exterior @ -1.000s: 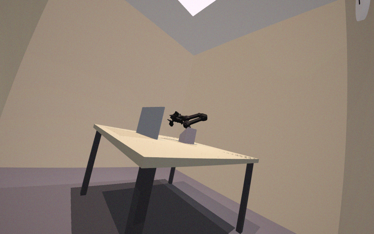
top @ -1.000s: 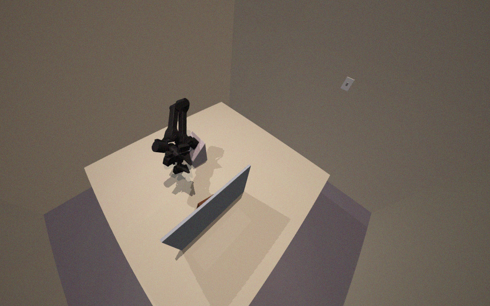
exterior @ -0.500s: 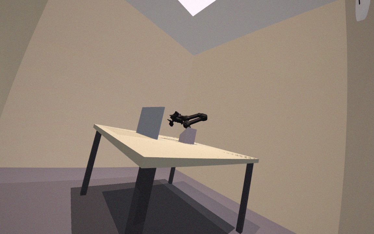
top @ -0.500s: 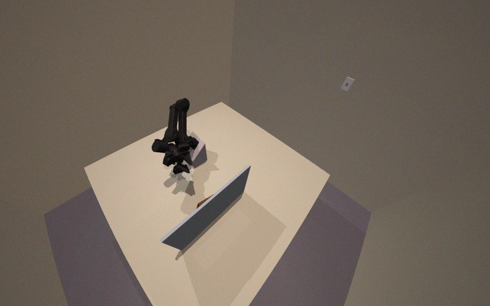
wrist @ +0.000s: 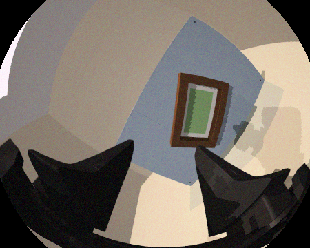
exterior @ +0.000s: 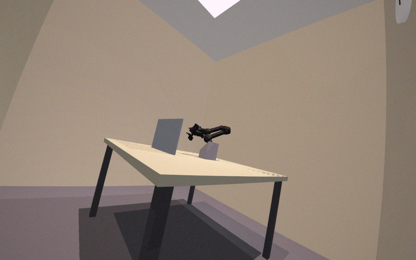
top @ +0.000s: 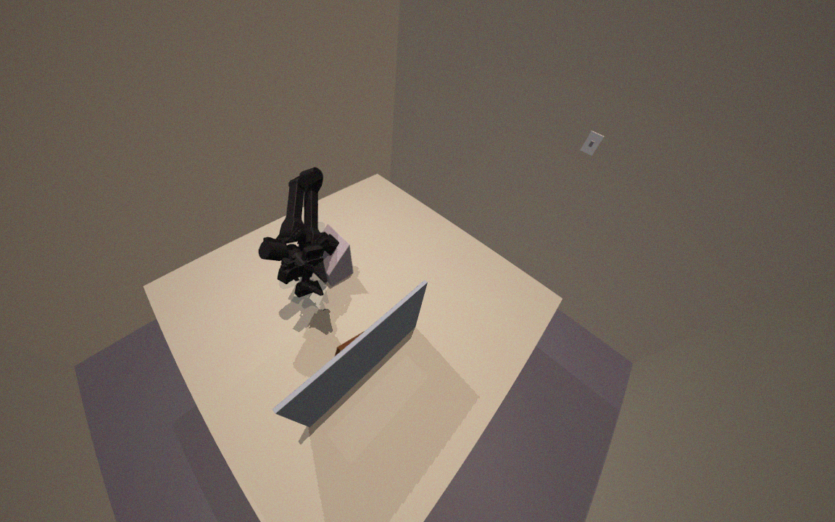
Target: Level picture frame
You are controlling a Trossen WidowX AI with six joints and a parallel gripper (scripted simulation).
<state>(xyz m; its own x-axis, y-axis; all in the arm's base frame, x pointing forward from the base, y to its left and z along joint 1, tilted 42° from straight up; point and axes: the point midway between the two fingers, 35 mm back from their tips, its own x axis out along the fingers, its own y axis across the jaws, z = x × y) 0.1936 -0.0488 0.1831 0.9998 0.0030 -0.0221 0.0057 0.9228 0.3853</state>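
Now: gripper tip 20 cm short of the picture frame, 9 cm above it and 2 cm to the left of it. Round my gripper tip: wall panel 21 cm ahead, 9 cm below, 2 cm to the right.
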